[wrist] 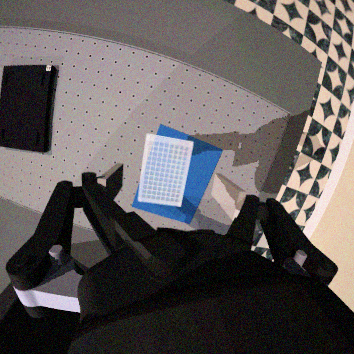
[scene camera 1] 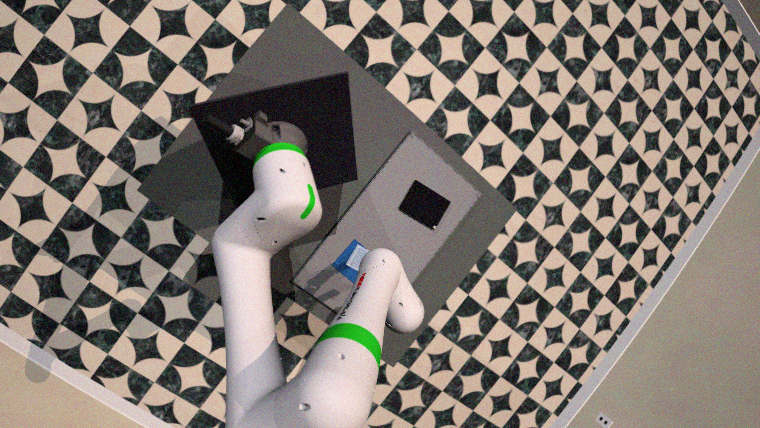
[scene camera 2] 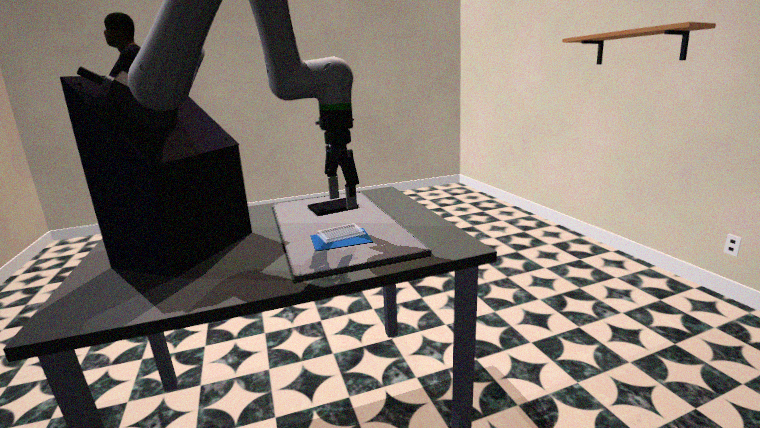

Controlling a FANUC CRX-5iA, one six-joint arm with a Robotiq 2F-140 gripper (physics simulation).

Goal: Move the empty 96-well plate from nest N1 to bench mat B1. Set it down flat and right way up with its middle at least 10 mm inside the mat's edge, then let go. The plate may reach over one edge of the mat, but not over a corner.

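Places are measured from the arm's base along level axes (x back, y right, z up), in metres.
Pixels of known places: gripper, fingertip midpoint: (wrist: 168, 179) (scene camera 2: 342, 202); arm's base at its link origin: (scene camera 1: 276, 146) (scene camera 2: 150, 111).
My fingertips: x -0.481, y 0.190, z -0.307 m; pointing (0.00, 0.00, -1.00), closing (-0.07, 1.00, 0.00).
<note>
For each thing: its middle in the pictures, then the offset to it from my fingertips. Level surfaces: height alone.
- white 96-well plate at the middle of its body: (wrist: 164, 171) (scene camera 2: 341, 233) (scene camera 1: 366, 262) dx +0.014, dy -0.001, dz -0.095 m
- blue bench mat at its surface level: dz -0.102 m
- black nest at the middle of its body: (wrist: 21, 107) (scene camera 1: 425, 204) (scene camera 2: 332, 205) dx -0.064, dy -0.298, dz -0.097 m
- grey perforated board at its surface level: dz -0.104 m
- dark table at its surface level: dz -0.117 m
The white 96-well plate (scene camera 1: 356, 257) (scene camera 2: 340, 232) (wrist: 165, 170) lies flat, wells up, on the blue bench mat (scene camera 1: 343, 264) (scene camera 2: 352, 242) (wrist: 205, 162). It is turned a little against the mat; in the wrist view its upper left corner reaches over the mat's left edge, and the mat's corners show bare. My gripper (scene camera 2: 341, 192) (wrist: 168, 179) is open and empty, its fingertips above the plate and apart from it. The arm hides the gripper and part of the plate and mat in scene camera 1. The black nest (scene camera 1: 424, 204) (scene camera 2: 320, 207) (wrist: 25, 107) holds no plate.
Mat and nest are on a grey perforated board (scene camera 1: 388, 180) (scene camera 2: 297, 265) (wrist: 100, 65) on the dark table (scene camera 1: 478, 233) (scene camera 2: 425, 228). A large black box (scene camera 1: 329, 122) (scene camera 2: 180, 212) stands beside the board. A person (scene camera 2: 119, 31) is partly visible behind it.
</note>
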